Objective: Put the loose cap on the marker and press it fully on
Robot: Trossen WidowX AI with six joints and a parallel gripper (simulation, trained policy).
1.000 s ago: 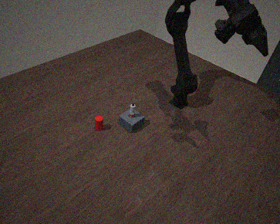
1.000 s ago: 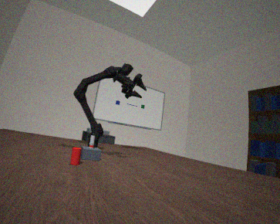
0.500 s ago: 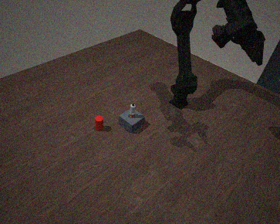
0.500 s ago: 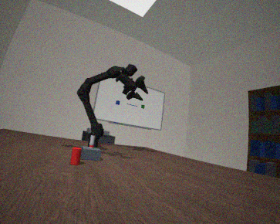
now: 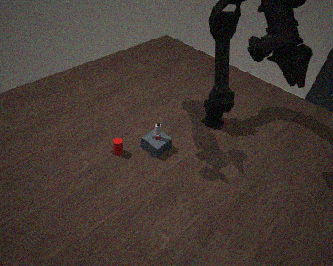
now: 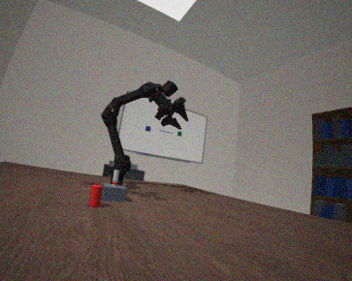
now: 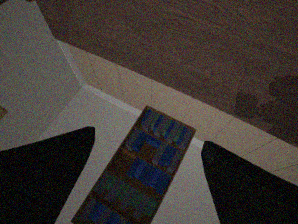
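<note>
My gripper tip is now 220 mm short of the red cap, 360 mm to the left of it and 310 mm above it. Round my gripper tip: grey holder block: 110 mm ahead, 300 mm to the right, 320 mm below.
</note>
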